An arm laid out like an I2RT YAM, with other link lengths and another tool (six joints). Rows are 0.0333 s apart.
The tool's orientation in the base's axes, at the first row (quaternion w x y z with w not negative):
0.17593, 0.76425, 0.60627, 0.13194
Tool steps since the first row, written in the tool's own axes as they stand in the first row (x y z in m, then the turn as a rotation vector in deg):
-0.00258, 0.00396, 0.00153, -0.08, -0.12, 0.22
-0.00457, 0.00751, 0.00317, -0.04, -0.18, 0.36
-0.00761, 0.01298, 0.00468, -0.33, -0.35, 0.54
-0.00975, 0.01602, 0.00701, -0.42, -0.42, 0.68
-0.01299, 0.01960, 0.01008, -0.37, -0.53, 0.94
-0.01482, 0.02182, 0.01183, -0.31, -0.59, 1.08
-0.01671, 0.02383, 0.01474, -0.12, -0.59, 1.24
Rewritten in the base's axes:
0.00353, -0.00348, 0.00035, -0.03, -0.08, -0.25
0.00687, -0.00632, 0.00041, -0.02, -0.04, -0.40
0.01162, -0.01055, 0.00143, -0.16, -0.31, -0.63
0.01477, -0.01350, 0.00065, -0.18, -0.40, -0.79
0.01845, -0.01772, -0.00055, -0.16, -0.35, -1.07
0.02071, -0.02014, -0.00115, -0.14, -0.30, -1.22
0.02325, -0.02270, -0.00290, -0.03, -0.13, -1.37

